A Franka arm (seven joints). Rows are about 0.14 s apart.
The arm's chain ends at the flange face. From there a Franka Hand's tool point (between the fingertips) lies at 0.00 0.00 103.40 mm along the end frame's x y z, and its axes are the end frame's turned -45 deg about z.
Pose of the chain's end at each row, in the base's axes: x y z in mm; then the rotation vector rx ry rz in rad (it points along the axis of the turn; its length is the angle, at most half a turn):
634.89, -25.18, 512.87, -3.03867, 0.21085, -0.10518
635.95, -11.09, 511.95, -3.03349, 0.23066, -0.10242
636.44, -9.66, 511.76, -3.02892, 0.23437, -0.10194
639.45, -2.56, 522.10, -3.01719, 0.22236, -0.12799
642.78, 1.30, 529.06, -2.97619, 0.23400, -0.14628
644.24, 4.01, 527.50, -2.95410, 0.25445, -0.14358
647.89, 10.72, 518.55, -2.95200, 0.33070, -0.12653
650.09, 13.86, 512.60, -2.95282, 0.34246, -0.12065
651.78, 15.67, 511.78, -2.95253, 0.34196, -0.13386
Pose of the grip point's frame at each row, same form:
642.66, -16.02, 410.17, -2.91796, -0.97807, -0.15349
643.63, -1.57, 409.28, -2.92039, -0.95745, -0.15308
644.14, 0.29, 409.13, -2.91772, -0.95227, -0.15508
648.99, 8.47, 419.73, -2.90871, -0.96112, -0.18640
654.03, 16.17, 427.35, -2.88125, -0.93642, -0.22591
655.65, 20.88, 426.13, -2.86904, -0.90885, -0.23468
658.49, 26.96, 416.99, -2.89261, -0.83535, -0.21584
660.33, 29.91, 410.97, -2.89652, -0.82425, -0.20919
662.92, 31.59, 410.22, -2.89900, -0.82544, -0.22166

